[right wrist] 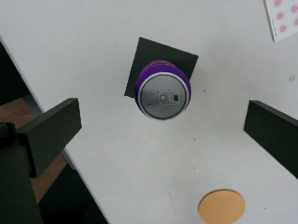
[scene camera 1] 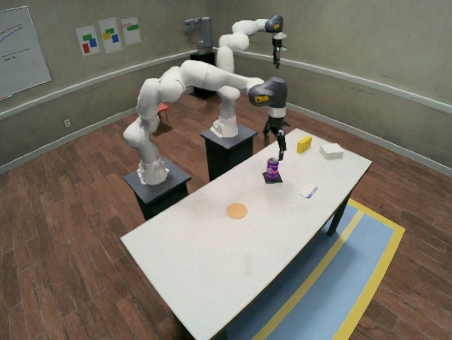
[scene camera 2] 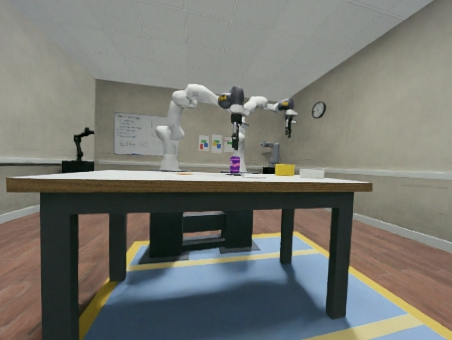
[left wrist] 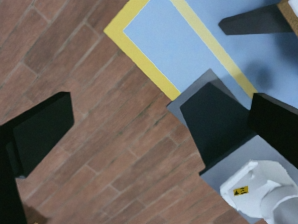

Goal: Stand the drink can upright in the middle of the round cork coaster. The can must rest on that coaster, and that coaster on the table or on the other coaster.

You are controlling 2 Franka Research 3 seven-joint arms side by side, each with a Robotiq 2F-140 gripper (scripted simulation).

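Observation:
Left wrist view: the left gripper [left wrist: 161, 108] is visible; the dark square coaster is out of frame in the left wrist view. Right wrist view: the right gripper [right wrist: 162, 114] and the coaster [right wrist: 147, 50] are visible.

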